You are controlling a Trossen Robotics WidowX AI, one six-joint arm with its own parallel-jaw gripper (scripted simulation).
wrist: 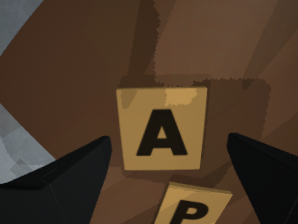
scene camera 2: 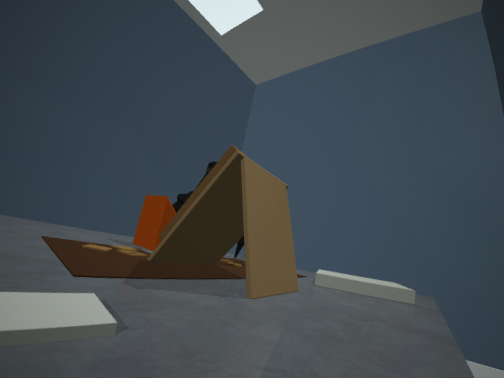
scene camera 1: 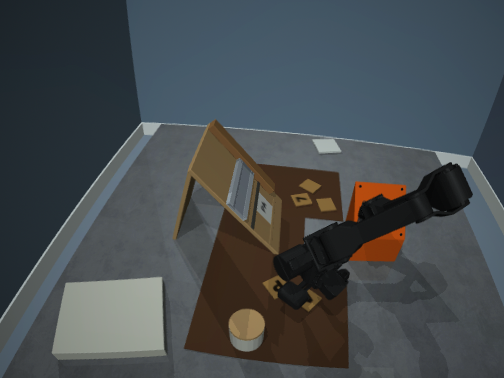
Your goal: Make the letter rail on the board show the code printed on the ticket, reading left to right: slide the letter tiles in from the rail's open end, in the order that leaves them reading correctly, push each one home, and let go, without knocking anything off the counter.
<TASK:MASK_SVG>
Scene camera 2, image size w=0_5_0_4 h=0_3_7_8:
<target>white slab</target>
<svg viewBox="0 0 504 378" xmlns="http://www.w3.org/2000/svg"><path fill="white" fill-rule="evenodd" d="M315 273L314 285L415 304L415 290L408 289L391 281L386 282L320 269Z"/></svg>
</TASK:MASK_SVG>
